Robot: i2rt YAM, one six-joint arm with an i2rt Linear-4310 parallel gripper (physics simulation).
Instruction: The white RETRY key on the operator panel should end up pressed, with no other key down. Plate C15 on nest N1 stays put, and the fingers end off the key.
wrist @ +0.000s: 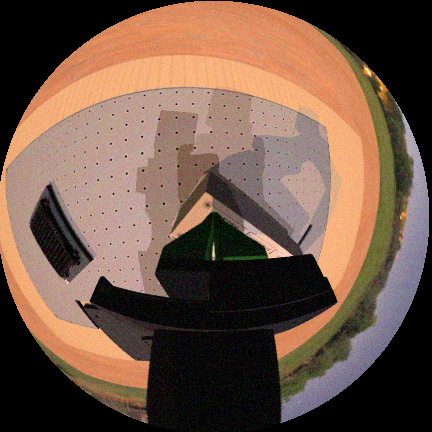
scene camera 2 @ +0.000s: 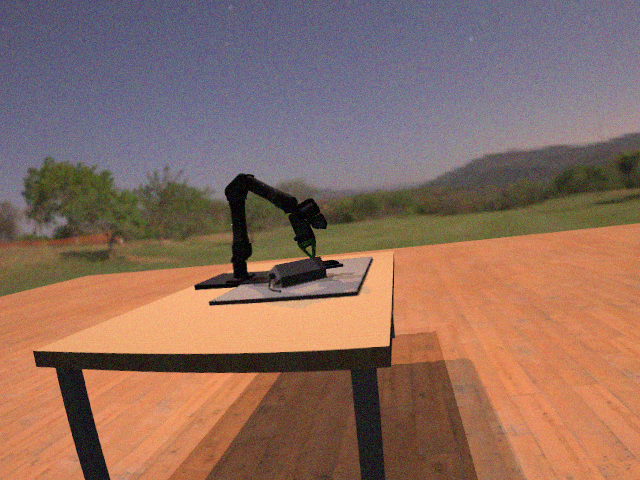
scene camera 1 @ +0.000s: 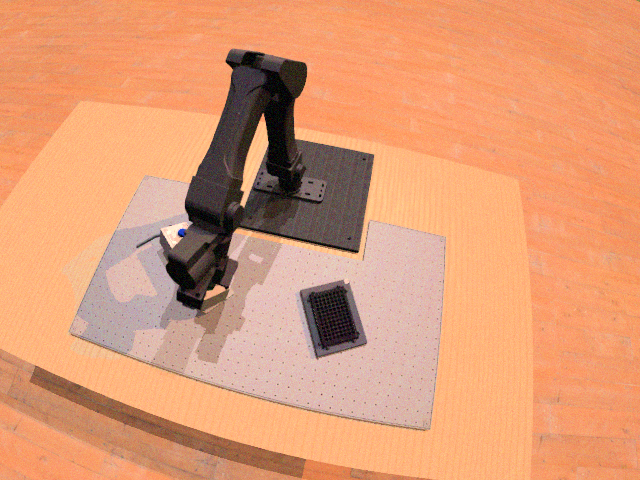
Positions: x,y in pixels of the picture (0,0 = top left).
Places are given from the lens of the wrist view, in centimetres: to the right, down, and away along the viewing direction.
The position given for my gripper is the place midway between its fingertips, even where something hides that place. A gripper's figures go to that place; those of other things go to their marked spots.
my gripper (wrist: 213,217): 0, 0, 13
button box (wrist: 210,193): 0, -2, 12
